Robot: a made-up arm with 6 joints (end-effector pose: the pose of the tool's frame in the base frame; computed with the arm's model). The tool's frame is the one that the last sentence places.
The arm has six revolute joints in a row. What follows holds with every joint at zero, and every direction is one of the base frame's.
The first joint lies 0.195 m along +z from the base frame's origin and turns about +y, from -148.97 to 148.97 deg.
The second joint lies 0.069 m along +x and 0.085 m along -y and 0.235 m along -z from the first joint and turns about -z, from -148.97 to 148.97 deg.
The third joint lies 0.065 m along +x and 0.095 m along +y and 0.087 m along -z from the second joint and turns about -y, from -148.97 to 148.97 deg.
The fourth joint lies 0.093 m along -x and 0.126 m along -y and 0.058 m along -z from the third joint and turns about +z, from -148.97 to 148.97 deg.
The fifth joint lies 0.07 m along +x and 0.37 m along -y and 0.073 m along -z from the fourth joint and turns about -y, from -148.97 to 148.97 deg.
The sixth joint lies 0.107 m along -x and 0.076 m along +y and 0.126 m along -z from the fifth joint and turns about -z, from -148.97 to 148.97 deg.
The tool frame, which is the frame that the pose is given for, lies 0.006 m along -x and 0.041 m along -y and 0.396 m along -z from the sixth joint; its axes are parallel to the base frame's.
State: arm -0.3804 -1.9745 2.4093 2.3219 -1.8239 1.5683
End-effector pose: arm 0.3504 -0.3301 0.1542 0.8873 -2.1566 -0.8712
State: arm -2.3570 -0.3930 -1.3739 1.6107 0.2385 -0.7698
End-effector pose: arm 0.8044 -0.2023 0.3473 -1.2027 -0.2489 2.1420
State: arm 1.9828 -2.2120 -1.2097 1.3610 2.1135 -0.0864
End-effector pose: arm -0.4087 -0.1741 0.8523 -2.4444 -1.4267 0.4829
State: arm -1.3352 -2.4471 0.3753 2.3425 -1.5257 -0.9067
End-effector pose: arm 0.1622 0.3471 -0.0957 1.5841 -0.1360 0.4814
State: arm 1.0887 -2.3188 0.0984 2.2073 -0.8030 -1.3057
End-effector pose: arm -0.7177 0.3511 -0.0030 0.5344 1.1060 -0.8860
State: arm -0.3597 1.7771 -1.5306 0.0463 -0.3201 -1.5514
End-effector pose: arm -0.1014 0.5224 0.0387 1.8505 -0.4534 0.2202
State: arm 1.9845 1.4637 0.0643 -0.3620 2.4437 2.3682
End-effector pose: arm 0.0298 -0.4721 0.5596 -0.1830 -1.4385 -0.8134
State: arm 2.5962 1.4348 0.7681 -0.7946 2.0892 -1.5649
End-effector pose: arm 0.3617 -0.2462 0.6651 1.5592 -0.5565 -2.3692
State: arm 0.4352 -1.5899 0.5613 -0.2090 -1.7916 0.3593
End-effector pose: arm 0.0903 -0.5494 -0.4330 -0.7394 1.2620 1.2060
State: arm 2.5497 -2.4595 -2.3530 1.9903 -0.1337 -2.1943
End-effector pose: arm -0.3847 -0.4264 -0.0591 -0.1654 0.4385 1.5262
